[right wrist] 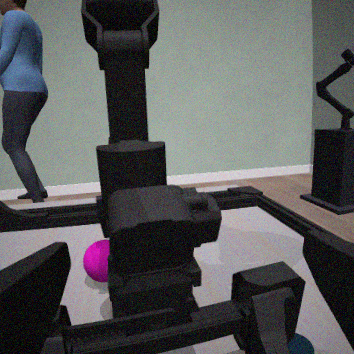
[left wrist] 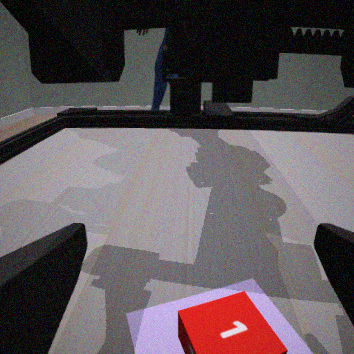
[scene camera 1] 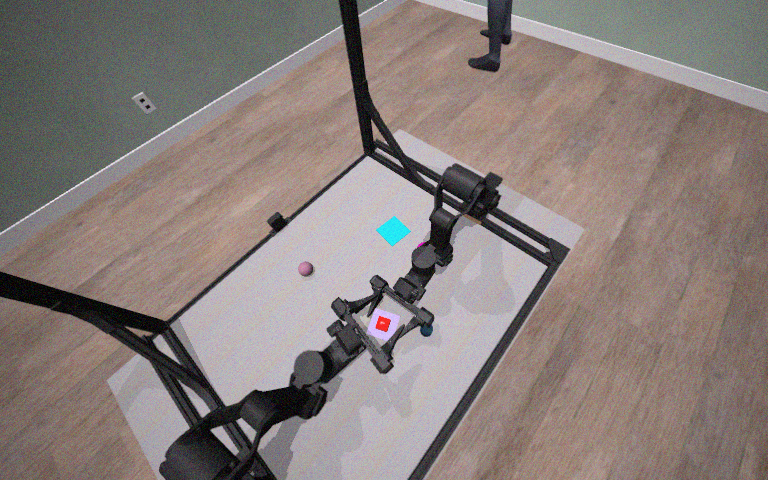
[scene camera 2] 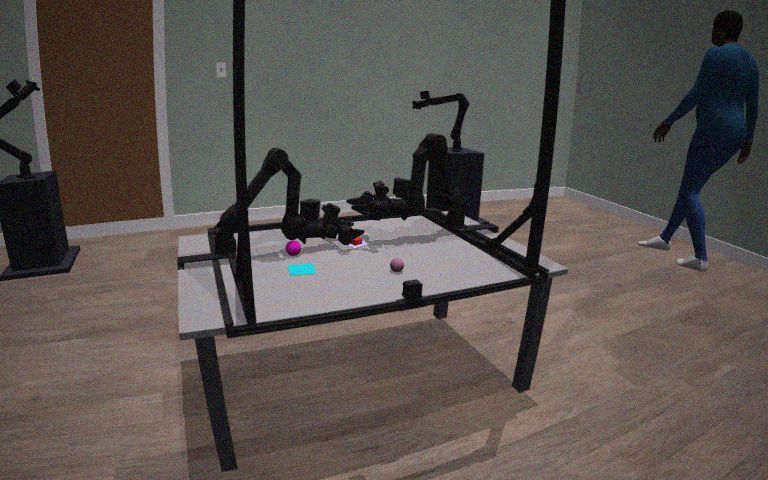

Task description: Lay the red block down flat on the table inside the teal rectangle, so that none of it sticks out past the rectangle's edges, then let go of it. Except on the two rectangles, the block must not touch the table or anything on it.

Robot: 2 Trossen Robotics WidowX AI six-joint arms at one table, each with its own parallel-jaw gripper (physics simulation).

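Places are measured from the left arm's base along level axes (x ahead, y left, z up), in millimetres.
Pixels of known places: left gripper, fingertip midpoint: (left wrist: pixel 202 235) (scene camera 1: pixel 381 328) (scene camera 2: pixel 358 227); right gripper, fingertip midpoint: (right wrist: pixel 187 248) (scene camera 1: pixel 391 308) (scene camera 2: pixel 348 204); left arm's base, origin of the base link: (scene camera 1: pixel 477 210) (scene camera 2: pixel 225 253); right arm's base, origin of the base link: (left wrist: pixel 184 113) (scene camera 2: pixel 455 225).
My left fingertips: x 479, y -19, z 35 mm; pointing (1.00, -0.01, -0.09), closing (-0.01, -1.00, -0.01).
Note:
Ahead of a thing's pixels: the offset from my left fingertips to its top centre. "spot": to the spot under its first point.
The red block {dx -16, dy -11, dz -35 mm} (scene camera 1: pixel 383 323) (scene camera 2: pixel 356 241) (left wrist: pixel 232 322) lies on the lilac rectangle {spot: dx +14, dy -17, dz -53 mm} (scene camera 1: pixel 374 332) (left wrist: pixel 150 325), with a white 1 on its top. The teal rectangle {spot: dx -268, dy -162, dz -53 mm} (scene camera 1: pixel 393 231) (scene camera 2: pixel 301 269) is bare. My left gripper (scene camera 1: pixel 380 328) (scene camera 2: pixel 357 234) (left wrist: pixel 202 235) is open and empty, low over the block; in the left wrist view the block shows at the bottom, between the lines of the fingers. My right gripper (scene camera 1: pixel 388 312) (scene camera 2: pixel 350 201) is open and empty, higher, its fingers overlapping the left gripper's outline in scene camera 1.
A magenta ball {dx -258, dy -37, dz -3 mm} (scene camera 1: pixel 421 245) (scene camera 2: pixel 292 247) (right wrist: pixel 96 261) lies near the left arm. A pink ball {dx -4, dy -291, dz -11 mm} (scene camera 1: pixel 305 268) (scene camera 2: pixel 397 264) lies apart from both rectangles. A dark blue cylinder {dx -71, dy +90, dz -23 mm} (scene camera 1: pixel 426 330) (right wrist: pixel 302 345) stands close beside the left gripper. Black frame bars edge the table.

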